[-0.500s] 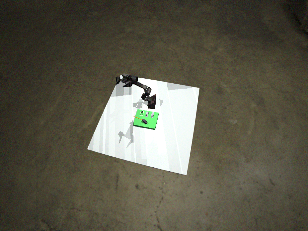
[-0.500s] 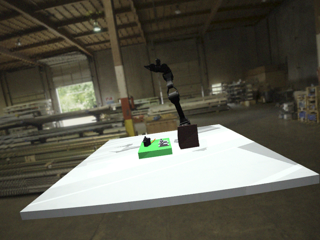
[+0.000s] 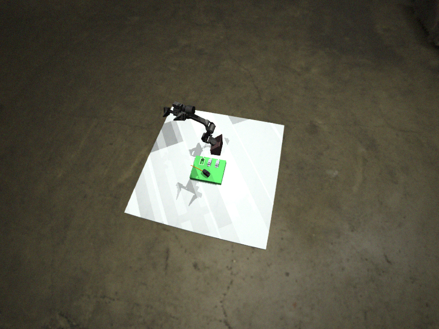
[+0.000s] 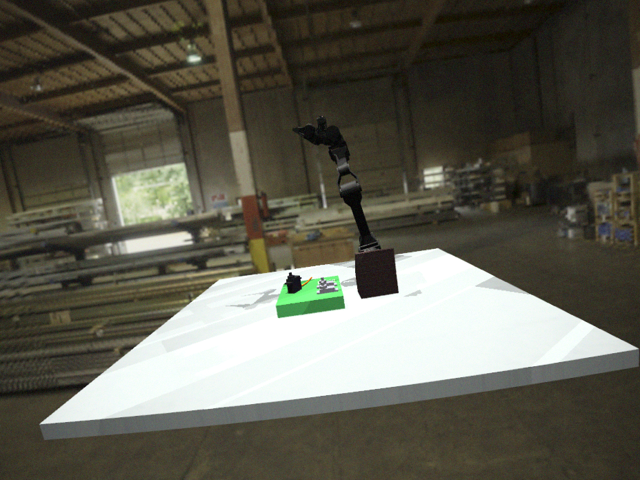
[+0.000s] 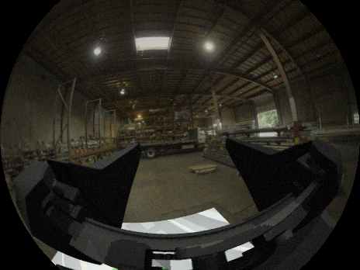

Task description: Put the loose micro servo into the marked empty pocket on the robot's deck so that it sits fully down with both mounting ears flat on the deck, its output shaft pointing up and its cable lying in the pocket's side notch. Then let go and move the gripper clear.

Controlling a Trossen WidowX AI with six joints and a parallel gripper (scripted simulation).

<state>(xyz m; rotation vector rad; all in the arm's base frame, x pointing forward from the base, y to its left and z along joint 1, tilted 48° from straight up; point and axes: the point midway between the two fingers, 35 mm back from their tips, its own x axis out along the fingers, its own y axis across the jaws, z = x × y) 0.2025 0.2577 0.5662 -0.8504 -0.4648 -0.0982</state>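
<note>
Now: gripper tip 8 cm short of the green deck, 24 cm to the right of it and 67 cm above it.
</note>
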